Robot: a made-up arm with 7 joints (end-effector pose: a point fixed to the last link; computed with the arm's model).
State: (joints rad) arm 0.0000 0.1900 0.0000 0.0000 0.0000 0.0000 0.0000
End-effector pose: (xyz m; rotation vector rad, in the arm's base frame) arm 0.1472 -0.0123 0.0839 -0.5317 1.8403 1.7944
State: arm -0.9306 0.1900 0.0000 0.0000 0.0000 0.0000 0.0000
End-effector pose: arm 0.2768 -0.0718 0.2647 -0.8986 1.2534 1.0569
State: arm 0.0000 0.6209 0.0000 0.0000 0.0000 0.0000 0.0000
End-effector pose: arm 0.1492 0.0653 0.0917 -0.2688 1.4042 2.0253
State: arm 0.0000 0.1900 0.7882 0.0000 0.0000 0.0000 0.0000
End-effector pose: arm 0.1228 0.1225 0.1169 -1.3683 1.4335 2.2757
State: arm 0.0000 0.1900 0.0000 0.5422 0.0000 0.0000 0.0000
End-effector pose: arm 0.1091 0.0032 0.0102 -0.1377 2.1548 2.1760
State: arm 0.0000 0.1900 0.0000 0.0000 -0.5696 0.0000 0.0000
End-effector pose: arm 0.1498 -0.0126 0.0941 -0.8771 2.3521 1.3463
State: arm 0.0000 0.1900 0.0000 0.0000 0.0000 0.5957 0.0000
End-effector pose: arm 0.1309 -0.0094 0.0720 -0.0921 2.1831 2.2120
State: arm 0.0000 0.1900 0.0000 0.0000 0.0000 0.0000 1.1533
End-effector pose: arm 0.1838 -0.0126 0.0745 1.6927 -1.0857 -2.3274
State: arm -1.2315 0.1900 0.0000 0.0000 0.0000 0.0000 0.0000
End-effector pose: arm 0.2755 -0.0923 0.3388 -0.9709 1.0505 0.8189
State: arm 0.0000 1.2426 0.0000 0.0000 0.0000 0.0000 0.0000
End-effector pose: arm 0.1655 0.1556 0.1554 0.0994 0.7310 2.2015
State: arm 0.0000 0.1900 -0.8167 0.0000 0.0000 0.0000 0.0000
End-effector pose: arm 0.0646 -0.1324 0.0811 0.2545 1.9576 1.1542
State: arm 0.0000 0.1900 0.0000 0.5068 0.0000 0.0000 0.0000
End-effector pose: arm 0.1128 0.0023 0.0143 -0.1671 2.1357 2.1520
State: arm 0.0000 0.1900 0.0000 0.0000 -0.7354 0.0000 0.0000
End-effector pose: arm 0.1505 -0.0115 0.0969 -0.9750 2.4824 1.1846
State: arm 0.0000 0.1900 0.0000 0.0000 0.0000 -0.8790 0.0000
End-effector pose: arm 0.1527 -0.0179 0.1122 -0.9554 1.2601 1.1372
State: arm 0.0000 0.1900 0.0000 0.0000 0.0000 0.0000 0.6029
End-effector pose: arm 0.1661 -0.0180 0.0779 -1.1675 1.5580 2.1792
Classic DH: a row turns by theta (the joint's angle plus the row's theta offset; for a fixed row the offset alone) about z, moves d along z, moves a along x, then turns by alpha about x. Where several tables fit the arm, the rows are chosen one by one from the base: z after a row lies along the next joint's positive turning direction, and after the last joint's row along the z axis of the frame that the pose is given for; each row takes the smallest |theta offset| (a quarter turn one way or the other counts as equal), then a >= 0, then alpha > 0; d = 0 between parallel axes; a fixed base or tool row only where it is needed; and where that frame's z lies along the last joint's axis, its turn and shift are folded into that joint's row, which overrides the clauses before.
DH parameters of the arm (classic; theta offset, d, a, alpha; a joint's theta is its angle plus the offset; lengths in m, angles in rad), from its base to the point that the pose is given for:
base (fixed): -0.071 0.3197 0.0276 -1.3004
joint 1: -1.3111 0.0049 -0.0195 -1.5708
joint 2: 1.2915 -0.0067 0.0239 1.5708
joint 3: 1.5708 -0.182 0.0236 -1.5708
joint 4: -1.5708 -0.0118 0.0098 -1.5708
joint 5: 0 0.1253 0.0108 1.5708
joint 6: 1.5708 0.0103 0.0512 1.5708
joint 7: -0.0849 -0.018 -0.0166 -1.7343
tool (fixed): 2.2262 -0.0309 0 0

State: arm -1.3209 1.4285 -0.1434 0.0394 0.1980 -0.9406 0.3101
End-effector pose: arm 0.2585 0.0609 0.4138 -0.6913 -0.5458 0.7586
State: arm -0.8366 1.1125 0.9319 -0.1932 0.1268 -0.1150 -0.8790
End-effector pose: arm 0.1402 0.1602 0.3853 -0.6653 0.0458 1.7730
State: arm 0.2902 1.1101 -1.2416 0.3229 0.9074 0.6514 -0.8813
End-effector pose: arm -0.0780 0.1267 0.0764 -2.8722 -0.1622 -1.1713
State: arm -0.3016 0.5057 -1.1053 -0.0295 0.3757 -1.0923 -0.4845
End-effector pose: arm 0.0757 -0.0896 0.0846 0.4770 0.7829 -0.0361
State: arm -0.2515 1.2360 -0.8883 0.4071 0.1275 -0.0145 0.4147
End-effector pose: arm 0.1184 0.1693 0.0422 0.6143 0.4958 2.2703
